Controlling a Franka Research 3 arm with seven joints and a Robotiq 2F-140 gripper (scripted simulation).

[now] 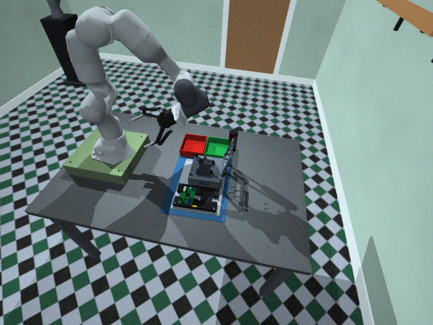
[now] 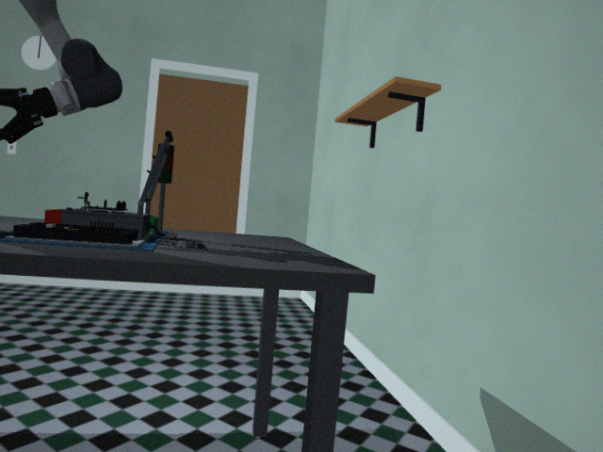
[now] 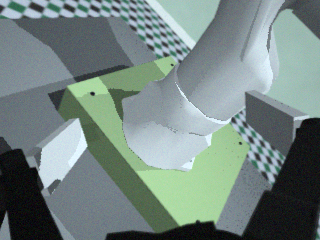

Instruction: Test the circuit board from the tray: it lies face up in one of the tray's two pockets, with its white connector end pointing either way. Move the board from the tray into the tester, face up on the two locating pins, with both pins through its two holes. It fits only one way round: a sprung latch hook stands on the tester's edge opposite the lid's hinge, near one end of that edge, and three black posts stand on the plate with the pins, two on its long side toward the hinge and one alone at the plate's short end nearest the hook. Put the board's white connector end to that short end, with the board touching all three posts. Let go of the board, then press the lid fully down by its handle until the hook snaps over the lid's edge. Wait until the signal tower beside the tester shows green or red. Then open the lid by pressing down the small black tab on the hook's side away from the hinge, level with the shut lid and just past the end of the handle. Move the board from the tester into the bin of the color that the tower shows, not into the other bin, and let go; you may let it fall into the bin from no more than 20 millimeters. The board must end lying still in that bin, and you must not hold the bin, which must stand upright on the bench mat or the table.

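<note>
Now: the green circuit board 27 cm ahead of my hand, 19 cm to the right of it and 23 cm below it. From my hand the other things lie so: tester plate (34 cm ahead, 2 cm to the right, 18 cm below); then black latch hook (27 cm ahead, 4 cm to the left, 16 cm below); then red bin (24 cm ahead, 18 cm to the left, 23 cm below).
</note>
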